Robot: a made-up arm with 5 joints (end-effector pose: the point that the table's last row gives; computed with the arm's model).
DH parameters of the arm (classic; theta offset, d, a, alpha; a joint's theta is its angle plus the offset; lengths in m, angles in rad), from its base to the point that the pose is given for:
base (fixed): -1.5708 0.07 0 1.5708
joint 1: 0 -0.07 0.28 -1.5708
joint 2: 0 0.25 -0.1 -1.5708
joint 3: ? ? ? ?
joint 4: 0 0.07 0.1 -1.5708
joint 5: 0 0.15 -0.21 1.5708
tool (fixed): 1.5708 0.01 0 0
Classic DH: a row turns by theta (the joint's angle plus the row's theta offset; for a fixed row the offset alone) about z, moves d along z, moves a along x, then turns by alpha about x.
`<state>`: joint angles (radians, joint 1 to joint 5).
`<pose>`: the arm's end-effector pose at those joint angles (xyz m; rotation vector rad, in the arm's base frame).
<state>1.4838 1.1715 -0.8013 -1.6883 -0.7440</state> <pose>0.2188 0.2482 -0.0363 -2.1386 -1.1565 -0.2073</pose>
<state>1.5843 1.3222 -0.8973 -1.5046 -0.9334</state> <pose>0.1726 0.2195 -0.0735 -2.4316 -1.2011 0.1646</pose>
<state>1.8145 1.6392 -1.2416 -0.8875 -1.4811</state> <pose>0.0880 0.2097 -0.1385 2.0343 1.3652 -1.0611</pose>
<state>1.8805 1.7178 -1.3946 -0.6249 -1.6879</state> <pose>0.0543 0.2301 -0.1791 1.4975 1.4040 -1.1563</pose>
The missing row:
joint 3: 0 0.39 -0.11 1.5708
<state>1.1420 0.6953 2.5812 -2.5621 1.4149</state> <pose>0.3217 -0.0405 0.3098 -0.0929 0.1809 -2.7913</pose>
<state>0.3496 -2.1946 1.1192 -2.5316 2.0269</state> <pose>-0.0560 -0.1715 0.6979 0.2128 1.1160 0.6554</pose>
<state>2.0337 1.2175 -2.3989 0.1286 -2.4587</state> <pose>0.1320 0.2090 -0.3768 -0.5941 1.1145 -0.2560</pose>
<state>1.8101 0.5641 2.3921 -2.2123 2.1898</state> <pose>0.2501 0.2424 0.3688 0.5911 -1.7359 -2.0005</pose>
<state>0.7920 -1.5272 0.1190 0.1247 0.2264</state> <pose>0.4062 -0.2692 0.9170 -0.3814 -0.7714 -1.1852</pose>
